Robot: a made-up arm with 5 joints. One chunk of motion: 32 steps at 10 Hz.
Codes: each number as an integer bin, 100 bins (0 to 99) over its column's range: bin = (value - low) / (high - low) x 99, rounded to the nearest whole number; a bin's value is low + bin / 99 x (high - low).
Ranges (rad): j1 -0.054..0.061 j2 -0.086..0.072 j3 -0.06..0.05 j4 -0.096..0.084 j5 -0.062..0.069
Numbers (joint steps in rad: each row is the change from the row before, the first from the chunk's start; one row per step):
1: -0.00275 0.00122 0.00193 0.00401 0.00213
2: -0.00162 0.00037 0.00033 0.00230 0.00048
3: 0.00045 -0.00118 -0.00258 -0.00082 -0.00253
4: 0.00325 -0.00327 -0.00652 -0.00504 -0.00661
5: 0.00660 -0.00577 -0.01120 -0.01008 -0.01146
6: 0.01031 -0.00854 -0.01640 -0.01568 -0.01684
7: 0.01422 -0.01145 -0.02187 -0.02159 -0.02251
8: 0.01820 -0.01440 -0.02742 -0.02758 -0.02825
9: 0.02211 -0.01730 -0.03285 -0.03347 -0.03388
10: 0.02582 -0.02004 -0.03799 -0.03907 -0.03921
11: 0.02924 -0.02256 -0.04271 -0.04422 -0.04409
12: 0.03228 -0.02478 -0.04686 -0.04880 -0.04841
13: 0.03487 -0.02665 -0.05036 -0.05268 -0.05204
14: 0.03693 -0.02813 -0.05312 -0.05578 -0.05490
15: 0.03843 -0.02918 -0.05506 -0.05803 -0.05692
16: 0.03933 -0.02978 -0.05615 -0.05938 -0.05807
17: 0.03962 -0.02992 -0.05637 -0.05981 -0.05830
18: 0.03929 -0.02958 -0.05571 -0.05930 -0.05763
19: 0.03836 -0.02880 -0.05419 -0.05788 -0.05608
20: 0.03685 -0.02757 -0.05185 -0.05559 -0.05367
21: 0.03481 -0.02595 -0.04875 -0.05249 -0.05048
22: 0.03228 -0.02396 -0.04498 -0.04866 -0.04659
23: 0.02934 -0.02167 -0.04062 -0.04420 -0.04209
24: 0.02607 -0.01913 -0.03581 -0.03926 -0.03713
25: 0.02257 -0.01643 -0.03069 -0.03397 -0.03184
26: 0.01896 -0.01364 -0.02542 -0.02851 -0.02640
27: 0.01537 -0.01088 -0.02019 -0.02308 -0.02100
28: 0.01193 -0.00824 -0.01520 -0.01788 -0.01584
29: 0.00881 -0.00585 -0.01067 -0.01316 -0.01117
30: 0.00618 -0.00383 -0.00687 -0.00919 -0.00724
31: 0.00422 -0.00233 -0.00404 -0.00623 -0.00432
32: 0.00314 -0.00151 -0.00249 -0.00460 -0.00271
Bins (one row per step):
1: 44 55 56 55 48
2: 45 54 54 54 47
3: 47 53 52 52 45
4: 49 52 48 50 42
5: 52 50 44 47 38
6: 55 49 39 44 34
7: 59 47 34 41 30
8: 62 45 29 38 26
9: 66 43 24 34 21
10: 69 41 20 31 17
11: 72 40 16 28 14
12: 74 38 12 26 10
13: 77 37 9 24 8
14: 78 36 6 22 5
15: 80 36 4 21 4
16: 80 35 3 20 3
17: 81 35 3 20 3
18: 80 35 4 20 3
19: 80 36 5 21 4
20: 78 37 7 22 6
21: 76 38 10 24 9
22: 74 39 14 26 12
23: 72 40 17 28 15
24: 69 42 22 31 19
25: 66 44 26 34 23
26: 63 45 31 37 27
27: 60 47 36 40 31
28: 57 49 40 43 35
29: 54 50 44 46 38
30: 52 51 48 48 41
31: 50 52 50 49 44
32: 49 53 52 50 45

